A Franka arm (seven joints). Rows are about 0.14 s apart.
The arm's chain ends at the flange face. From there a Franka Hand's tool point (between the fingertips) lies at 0.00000 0.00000 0.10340 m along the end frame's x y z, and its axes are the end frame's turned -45 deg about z.
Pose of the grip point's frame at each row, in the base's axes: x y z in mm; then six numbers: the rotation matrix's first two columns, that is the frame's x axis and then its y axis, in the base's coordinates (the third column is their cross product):
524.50, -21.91, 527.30, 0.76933, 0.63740, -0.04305, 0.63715, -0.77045, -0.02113
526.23, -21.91, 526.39, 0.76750, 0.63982, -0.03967, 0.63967, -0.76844, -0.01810
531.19, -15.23, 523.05, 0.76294, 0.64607, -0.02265, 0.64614, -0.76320, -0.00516
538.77, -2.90, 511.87, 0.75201, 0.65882, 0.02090, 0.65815, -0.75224, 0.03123
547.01, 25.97, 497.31, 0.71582, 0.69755, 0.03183, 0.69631, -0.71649, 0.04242
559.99, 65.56, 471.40, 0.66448, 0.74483, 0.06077, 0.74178, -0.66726, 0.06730
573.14, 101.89, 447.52, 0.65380, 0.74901, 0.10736, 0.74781, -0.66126, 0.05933
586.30, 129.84, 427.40, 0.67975, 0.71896, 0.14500, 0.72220, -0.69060, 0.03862
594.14, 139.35, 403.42, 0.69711, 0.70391, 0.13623, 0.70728, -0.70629, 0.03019
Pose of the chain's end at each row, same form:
529.32, -20.75, 630.58, 0.99453, -0.09408, -0.04538, -0.09347, -0.99550, 0.01550
530.58, -20.72, 629.69, 0.99502, -0.09095, -0.04085, -0.09039, -0.99579, 0.01525
533.32, -14.12, 626.42, 0.99637, -0.08282, -0.01966, -0.08259, -0.99650, 0.01237
535.02, -1.89, 615.20, 0.99713, -0.06606, 0.03686, -0.06637, -0.99777, 0.00730
541.59, 26.82, 600.56, 0.99853, -0.01339, 0.05250, -0.01380, -0.99988, 0.00749
550.61, 65.52, 574.37, 0.99438, 0.05485, 0.09056, 0.05466, -0.99850, 0.00462
561.20, 97.60, 550.14, 0.99109, 0.06205, 0.11787, 0.06648, -0.99721, -0.03396
573.07, 121.73, 529.63, 0.99133, 0.02005, 0.12984, 0.03002, -0.99671, -0.07522
581.99, 131.56, 505.81, 0.99305, -0.00168, 0.11768, 0.00719, -0.99716, -0.07498

